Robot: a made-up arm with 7 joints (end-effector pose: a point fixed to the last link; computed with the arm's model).
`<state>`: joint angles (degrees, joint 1 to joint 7).
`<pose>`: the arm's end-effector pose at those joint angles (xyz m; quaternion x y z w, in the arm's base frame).
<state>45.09 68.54 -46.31 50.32 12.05 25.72 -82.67</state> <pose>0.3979 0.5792 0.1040 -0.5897 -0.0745 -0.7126 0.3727</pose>
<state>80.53 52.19 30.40 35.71 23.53 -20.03 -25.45</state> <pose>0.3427 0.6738 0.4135 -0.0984 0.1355 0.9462 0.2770</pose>
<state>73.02 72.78 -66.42 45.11 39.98 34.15 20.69</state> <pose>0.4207 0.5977 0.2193 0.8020 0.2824 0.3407 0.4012</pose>
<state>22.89 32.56 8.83 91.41 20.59 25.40 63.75</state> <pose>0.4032 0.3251 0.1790 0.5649 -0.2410 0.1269 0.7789</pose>
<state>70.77 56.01 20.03 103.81 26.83 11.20 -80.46</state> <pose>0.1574 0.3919 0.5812 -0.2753 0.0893 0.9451 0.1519</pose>
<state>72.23 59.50 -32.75 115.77 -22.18 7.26 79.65</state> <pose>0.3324 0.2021 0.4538 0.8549 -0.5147 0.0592 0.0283</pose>
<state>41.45 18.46 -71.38 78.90 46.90 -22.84 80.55</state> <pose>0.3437 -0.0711 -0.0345 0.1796 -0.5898 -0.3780 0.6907</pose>
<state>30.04 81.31 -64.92 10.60 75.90 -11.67 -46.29</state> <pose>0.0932 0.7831 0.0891 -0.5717 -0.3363 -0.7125 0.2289</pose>
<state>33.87 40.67 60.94 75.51 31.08 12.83 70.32</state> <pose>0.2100 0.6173 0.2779 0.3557 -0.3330 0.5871 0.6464</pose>
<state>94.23 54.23 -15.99 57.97 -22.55 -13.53 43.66</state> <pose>0.3668 0.5178 0.5821 0.7469 -0.3594 0.5441 0.1299</pose>
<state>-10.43 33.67 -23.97 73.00 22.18 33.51 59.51</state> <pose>0.1802 0.2295 -0.2182 0.5455 0.2128 -0.3225 0.7437</pose>
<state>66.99 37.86 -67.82 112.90 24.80 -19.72 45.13</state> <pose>0.3493 -0.0099 0.2197 0.3490 -0.8083 -0.0870 0.4661</pose>
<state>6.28 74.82 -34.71 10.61 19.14 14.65 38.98</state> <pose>0.0271 0.7630 0.0269 0.8366 0.5146 0.0173 0.1868</pose>
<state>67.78 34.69 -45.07 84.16 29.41 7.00 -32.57</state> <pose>0.5032 0.1099 0.3194 0.4687 -0.2211 0.6715 0.5297</pose>
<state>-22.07 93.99 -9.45 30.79 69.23 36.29 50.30</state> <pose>0.1372 0.7466 0.1647 0.6585 0.5300 0.2001 0.4954</pose>
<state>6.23 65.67 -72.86 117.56 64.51 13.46 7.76</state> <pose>0.0664 0.1225 -0.0699 0.5840 0.1270 -0.2514 0.7613</pose>
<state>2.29 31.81 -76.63 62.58 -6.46 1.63 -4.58</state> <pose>0.0455 0.1392 -0.3211 0.8244 -0.2639 -0.1592 0.4748</pose>
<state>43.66 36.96 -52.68 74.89 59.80 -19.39 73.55</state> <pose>0.4554 0.1283 0.0321 0.3160 -0.4983 -0.1310 0.7967</pose>
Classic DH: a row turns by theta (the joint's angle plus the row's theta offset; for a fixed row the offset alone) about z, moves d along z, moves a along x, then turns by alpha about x. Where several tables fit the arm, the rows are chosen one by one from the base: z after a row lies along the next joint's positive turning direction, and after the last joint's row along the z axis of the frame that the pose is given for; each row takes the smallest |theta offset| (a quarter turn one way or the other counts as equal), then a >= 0, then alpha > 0; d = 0 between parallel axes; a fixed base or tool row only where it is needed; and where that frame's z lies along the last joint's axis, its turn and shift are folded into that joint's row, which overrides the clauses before.
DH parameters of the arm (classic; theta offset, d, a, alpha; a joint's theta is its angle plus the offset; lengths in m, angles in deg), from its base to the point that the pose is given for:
base (fixed): 0 0.289 -0.022 90
joint 1: -90 -0.153 0.027 -90
joint 2: -90 -0.013 0.008 90
joint 3: 90 -0.298 0.007 90
joint 4: 0 -0.007 0.007 -90
joint 5: 0 -0.369 -0.03 -90
joint 6: -90 -0.023 0.013 90
joint 7: -38.26 0.0058 -0.0018 112.67
tool (fixed): -147.49 0.0098 0 0

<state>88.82 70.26 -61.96 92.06 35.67 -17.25 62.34</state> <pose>0.4312 0.3081 0.4014 0.6634 -0.6394 0.0527 0.3850</pose>
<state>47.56 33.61 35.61 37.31 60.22 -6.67 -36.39</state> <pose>0.4477 0.5613 0.1296 -0.1097 0.5118 0.7280 0.4427</pose>
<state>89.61 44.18 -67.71 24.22 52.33 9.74 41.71</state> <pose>0.5707 0.4576 0.3014 0.6693 -0.0553 0.3253 0.6657</pose>
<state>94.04 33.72 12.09 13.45 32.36 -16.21 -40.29</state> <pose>0.5548 0.5006 0.4052 -0.0309 0.3530 0.8288 0.4330</pose>
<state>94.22 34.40 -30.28 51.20 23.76 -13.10 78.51</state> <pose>0.5250 0.3061 0.5348 0.5703 -0.6463 0.1686 0.4781</pose>
